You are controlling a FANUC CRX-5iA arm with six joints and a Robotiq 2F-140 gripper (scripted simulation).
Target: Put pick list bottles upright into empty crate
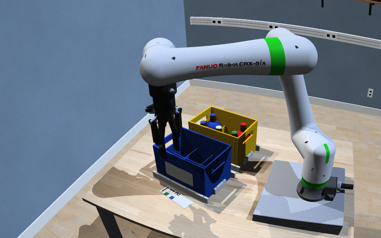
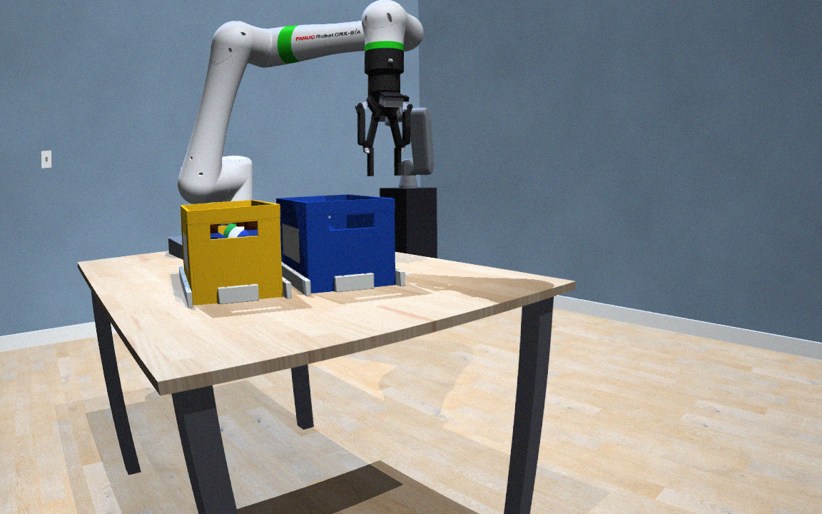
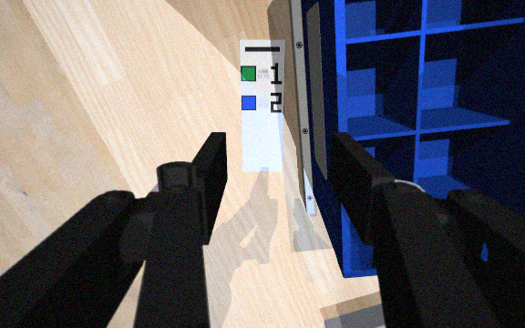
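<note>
Right now my hand is 310 mm to the left of the green-label bottle, 160 mm above it and 150 mm past it. Also, from my hand: pick list (250 mm below, 10 mm to the left, 10 mm behind); then blue crate (170 mm below, 130 mm to the right, 20 mm behind); then white-label bottle (330 mm to the right, 160 mm below, 70 mm behind).
</note>
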